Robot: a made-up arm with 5 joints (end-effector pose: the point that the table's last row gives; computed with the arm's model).
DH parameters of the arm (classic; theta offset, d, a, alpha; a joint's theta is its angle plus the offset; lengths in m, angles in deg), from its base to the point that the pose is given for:
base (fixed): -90 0.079 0.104 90
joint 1: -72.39 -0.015 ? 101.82
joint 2: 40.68 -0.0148 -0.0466 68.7
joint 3: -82.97 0.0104 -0.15 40
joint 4: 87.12 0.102 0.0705 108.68
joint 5: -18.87 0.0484 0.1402 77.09
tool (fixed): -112.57 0.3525 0 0
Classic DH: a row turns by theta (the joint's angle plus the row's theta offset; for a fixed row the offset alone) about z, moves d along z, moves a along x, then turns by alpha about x.
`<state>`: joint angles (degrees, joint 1 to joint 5).
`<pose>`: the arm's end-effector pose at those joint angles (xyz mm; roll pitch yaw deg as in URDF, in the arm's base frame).
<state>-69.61 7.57 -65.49 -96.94 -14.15</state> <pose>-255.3 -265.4 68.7 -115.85 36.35 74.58</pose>
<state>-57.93 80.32 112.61 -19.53 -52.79</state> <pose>214.6 -435.7 27.3 172.21 81.78 90.01</pose>
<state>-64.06 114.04 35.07 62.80 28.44</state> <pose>341.3 26.4 398.0 11.61 55.40 -17.19</pose>
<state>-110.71 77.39 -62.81 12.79 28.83</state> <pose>-317.7 -286.1 -62.4 156.70 -39.46 -91.78</pose>
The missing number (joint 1, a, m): -0.112
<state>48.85 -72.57 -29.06 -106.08 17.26</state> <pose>-161.0 -190.0 196.6 84.53 -2.40 -12.31</pose>
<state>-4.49 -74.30 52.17 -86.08 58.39</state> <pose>31.1 -275.4 46.2 173.71 16.06 57.15</pose>
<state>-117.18 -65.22 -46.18 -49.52 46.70</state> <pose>67.4 -168.9 -225.6 -148.41 -22.62 45.61</pose>
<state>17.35 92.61 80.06 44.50 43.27</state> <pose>402.3 52.9 -140.0 -84.24 -21.29 -59.85</pose>
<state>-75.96 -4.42 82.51 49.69 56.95</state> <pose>337.0 -360.2 548.1 4.17 17.22 -97.06</pose>
